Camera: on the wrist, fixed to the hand. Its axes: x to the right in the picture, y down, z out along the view.
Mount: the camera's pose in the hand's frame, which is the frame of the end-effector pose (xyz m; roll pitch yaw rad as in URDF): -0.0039 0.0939 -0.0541 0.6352 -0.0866 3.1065
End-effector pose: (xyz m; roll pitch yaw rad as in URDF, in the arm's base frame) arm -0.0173 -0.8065 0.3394 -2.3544 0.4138 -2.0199
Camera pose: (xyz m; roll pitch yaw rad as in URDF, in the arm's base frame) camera -0.1050 -0.7476 0.3150 3.0021 -0.3276 1.0830
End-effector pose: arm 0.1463 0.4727 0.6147 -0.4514 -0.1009 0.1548
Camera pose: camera 0.1420 0.5337 0.5251 1.0803 0.0380 -3.0561
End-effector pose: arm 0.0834 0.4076 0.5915 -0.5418 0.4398 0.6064
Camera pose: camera 0.0174 0.4258 0.5074 1.2137 -0.4946 -2.6200
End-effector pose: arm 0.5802 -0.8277 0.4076 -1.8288 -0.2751 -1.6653
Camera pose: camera 0.5027 -0.8376 0.3324 2.4389 0.3302 1.3972
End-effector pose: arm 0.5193 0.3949 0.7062 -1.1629 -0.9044 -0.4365
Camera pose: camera 0.5886 0.3489 0.6366 1.6790 0.8967 2.5551
